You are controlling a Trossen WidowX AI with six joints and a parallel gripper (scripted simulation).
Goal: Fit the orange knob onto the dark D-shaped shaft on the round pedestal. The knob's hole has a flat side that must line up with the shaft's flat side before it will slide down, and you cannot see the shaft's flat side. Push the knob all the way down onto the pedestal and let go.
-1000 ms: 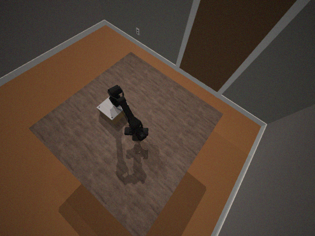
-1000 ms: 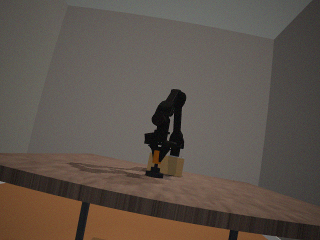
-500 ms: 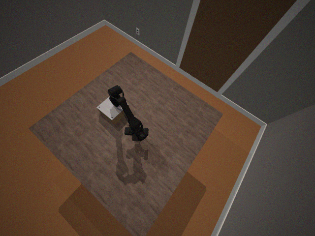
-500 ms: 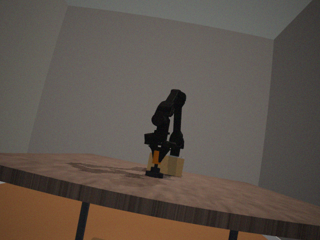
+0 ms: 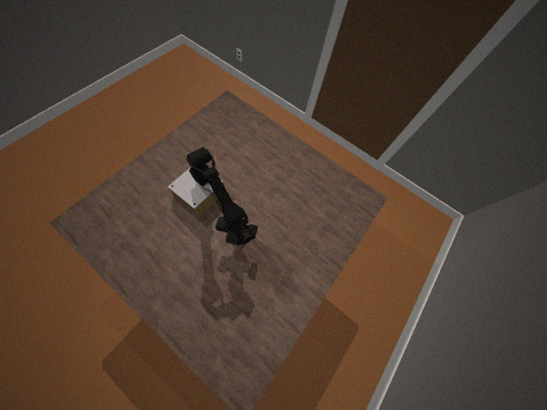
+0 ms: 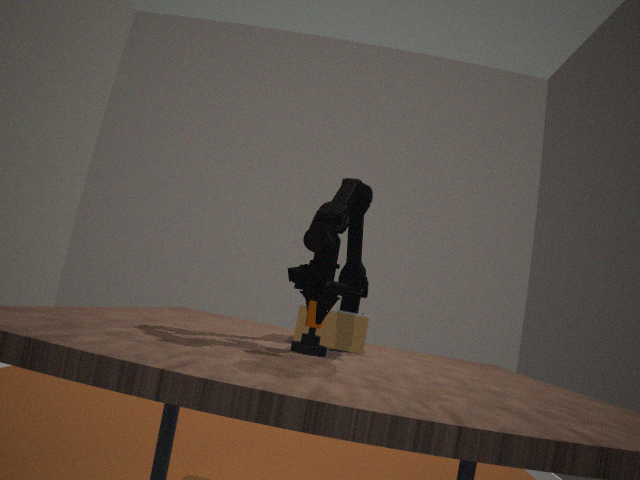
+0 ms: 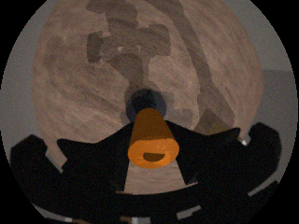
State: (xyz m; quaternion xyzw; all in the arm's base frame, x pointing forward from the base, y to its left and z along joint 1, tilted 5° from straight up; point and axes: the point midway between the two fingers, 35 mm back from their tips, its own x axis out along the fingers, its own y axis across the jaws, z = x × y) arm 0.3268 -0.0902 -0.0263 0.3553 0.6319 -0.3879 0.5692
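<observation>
The pedestal is 40 mm below my gripper tip. Also, from my gripper tip: orange knob 20 mm above.
</observation>
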